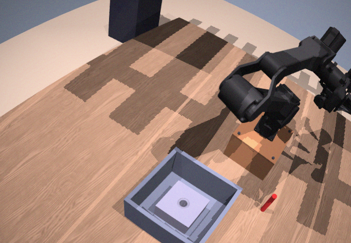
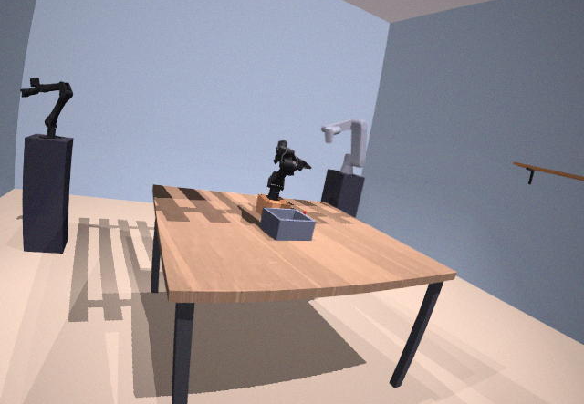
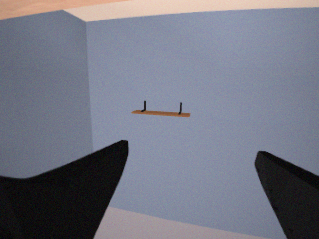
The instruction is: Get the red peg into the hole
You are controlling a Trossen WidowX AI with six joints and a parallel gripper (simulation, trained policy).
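Right now the red peg is 21 cm ahead of my gripper tip, 11 cm to the right of it and 26 cm below it. Round my gripper tip: grey box (35 cm ahead, 29 cm to the right, 27 cm below).
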